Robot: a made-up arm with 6 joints. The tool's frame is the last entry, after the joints.
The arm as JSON. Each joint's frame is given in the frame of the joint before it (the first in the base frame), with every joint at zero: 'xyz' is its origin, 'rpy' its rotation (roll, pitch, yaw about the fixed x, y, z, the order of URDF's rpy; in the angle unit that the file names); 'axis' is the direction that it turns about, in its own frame. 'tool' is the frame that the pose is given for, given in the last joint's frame.
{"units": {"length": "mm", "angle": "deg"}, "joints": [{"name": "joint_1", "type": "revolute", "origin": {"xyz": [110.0, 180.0, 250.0], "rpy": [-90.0, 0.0, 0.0]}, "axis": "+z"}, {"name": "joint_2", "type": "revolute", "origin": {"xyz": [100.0, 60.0, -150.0], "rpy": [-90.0, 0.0, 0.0]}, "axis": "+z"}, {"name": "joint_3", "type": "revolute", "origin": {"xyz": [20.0, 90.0, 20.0], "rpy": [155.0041, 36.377, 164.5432]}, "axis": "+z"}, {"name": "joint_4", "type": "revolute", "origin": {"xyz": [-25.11, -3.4, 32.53], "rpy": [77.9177, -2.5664, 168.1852]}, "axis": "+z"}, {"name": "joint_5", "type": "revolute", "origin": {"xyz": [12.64, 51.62, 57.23], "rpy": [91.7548, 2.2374, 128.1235]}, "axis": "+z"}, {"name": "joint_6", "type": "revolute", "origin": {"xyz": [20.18, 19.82, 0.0], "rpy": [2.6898, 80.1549, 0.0]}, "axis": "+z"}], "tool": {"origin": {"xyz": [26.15, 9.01, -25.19], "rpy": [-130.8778, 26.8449, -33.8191]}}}
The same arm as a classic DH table. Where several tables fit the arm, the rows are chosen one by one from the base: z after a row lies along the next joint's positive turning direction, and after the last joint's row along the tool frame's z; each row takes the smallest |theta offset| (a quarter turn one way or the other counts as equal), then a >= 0, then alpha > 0; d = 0 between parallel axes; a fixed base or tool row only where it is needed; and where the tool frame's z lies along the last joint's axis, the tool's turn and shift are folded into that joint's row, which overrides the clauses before.
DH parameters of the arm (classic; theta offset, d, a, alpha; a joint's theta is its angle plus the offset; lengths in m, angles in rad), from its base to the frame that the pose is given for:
base (fixed): 0.0000 0.2500 0.1100 -1.5708
joint_1: 0.0000 0.0300 0.1000 -1.5708
joint_2: -1.1744 0.1368 -0.0753 -2.3887
joint_3: -1.2658 0.1122 0.0238 1.3601
joint_4: -0.8608 0.0496 -0.0329 -1.6014
joint_5: 1.4841 0.0385 -0.0208 -1.3992
joint_6: 1.3613 0.0047 0.0236 -2.1943
tool (fixed): 0.5899 0.0178 0.0000 0.0000

